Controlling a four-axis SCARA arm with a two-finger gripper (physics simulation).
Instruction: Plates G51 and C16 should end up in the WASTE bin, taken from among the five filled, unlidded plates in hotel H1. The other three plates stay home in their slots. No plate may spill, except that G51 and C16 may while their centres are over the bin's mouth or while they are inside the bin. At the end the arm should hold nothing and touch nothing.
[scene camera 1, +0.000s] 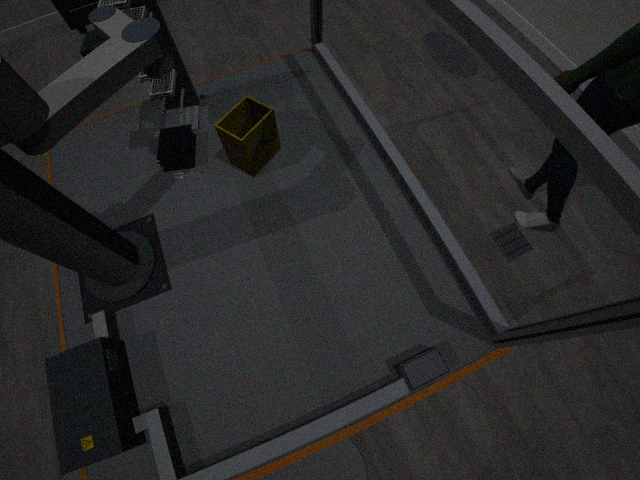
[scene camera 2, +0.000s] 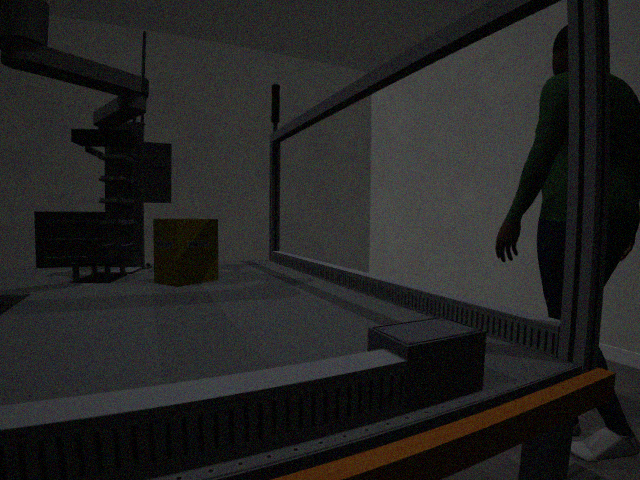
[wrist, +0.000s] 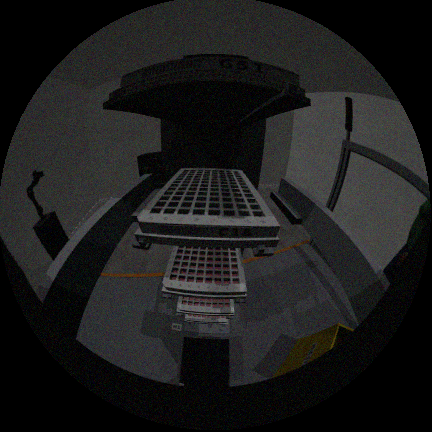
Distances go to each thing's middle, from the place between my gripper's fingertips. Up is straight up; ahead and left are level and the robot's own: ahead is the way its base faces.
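Labels:
My gripper: 80 mm right of the hotel H1 (wrist: 199, 144), 10 mm short of it, 150 mm above it. Cabinet (scene camera 1: 83, 392), from my hand: 930 mm to the right, 480 mm behind, 370 mm below.

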